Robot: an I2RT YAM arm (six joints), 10 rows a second.
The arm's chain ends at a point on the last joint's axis. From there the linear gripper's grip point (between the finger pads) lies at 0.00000 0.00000 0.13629 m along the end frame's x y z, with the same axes.
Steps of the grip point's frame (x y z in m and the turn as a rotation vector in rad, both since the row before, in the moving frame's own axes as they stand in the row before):
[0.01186, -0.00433, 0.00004, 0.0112, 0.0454, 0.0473]
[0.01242, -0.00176, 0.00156, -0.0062, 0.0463, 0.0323]
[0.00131, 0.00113, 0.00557, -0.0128, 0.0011, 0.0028]
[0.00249, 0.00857, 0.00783, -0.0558, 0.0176, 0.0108]
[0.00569, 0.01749, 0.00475, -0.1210, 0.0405, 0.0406]
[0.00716, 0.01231, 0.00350, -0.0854, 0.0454, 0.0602]
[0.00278, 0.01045, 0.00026, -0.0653, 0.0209, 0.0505]
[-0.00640, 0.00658, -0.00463, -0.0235, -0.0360, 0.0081]
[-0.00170, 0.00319, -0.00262, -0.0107, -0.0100, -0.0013]
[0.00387, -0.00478, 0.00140, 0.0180, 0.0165, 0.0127]
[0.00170, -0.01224, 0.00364, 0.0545, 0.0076, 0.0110]
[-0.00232, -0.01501, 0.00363, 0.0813, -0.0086, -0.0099]
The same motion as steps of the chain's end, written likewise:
[0.00564, -0.00295, 0.00019, 0.0112, 0.0454, 0.0473]
[0.00613, -0.00271, 0.00171, -0.0062, 0.0463, 0.0323]
[0.00116, -0.00061, 0.00558, -0.0128, 0.0011, 0.0028]
[0.00013, 0.00096, 0.00806, -0.0558, 0.0176, 0.0108]
[0.00052, 0.00094, 0.00586, -0.1210, 0.0405, 0.0406]
[0.00134, 0.00051, 0.00414, -0.0854, 0.0454, 0.0602]
[0.00016, 0.00149, 0.00058, -0.0653, 0.0209, 0.0505]
[-0.00148, 0.00340, -0.00450, -0.0235, -0.0360, 0.0081]
[-0.00034, 0.00173, -0.00261, -0.0107, -0.0100, -0.0013]
[0.00161, -0.00234, 0.00144, 0.0180, 0.0165, 0.0127]
[0.00062, -0.00482, 0.00385, 0.0545, 0.0076, 0.0110]
[-0.00109, -0.00395, 0.00409, 0.0813, -0.0086, -0.0099]

